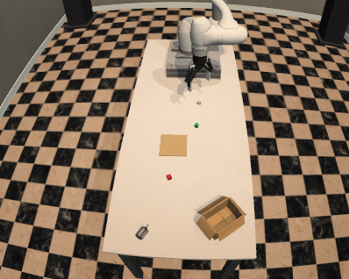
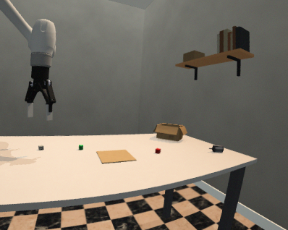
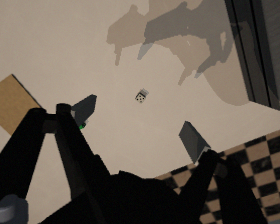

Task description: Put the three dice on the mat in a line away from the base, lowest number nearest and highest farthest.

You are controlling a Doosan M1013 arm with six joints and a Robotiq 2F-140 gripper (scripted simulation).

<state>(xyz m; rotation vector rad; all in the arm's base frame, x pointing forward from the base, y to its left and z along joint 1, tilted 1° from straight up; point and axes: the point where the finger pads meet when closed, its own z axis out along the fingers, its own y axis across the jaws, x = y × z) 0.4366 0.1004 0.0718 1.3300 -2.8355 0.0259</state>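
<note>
Now: the green die 19 cm ahead of my hand, 14 cm below it and 1 cm to the left of it. Also, from my hand: red die (54 cm ahead, 14 cm below, 8 cm to the right); then white die (14 cm below); then tan mat (33 cm ahead, 15 cm below, 10 cm to the right).
</note>
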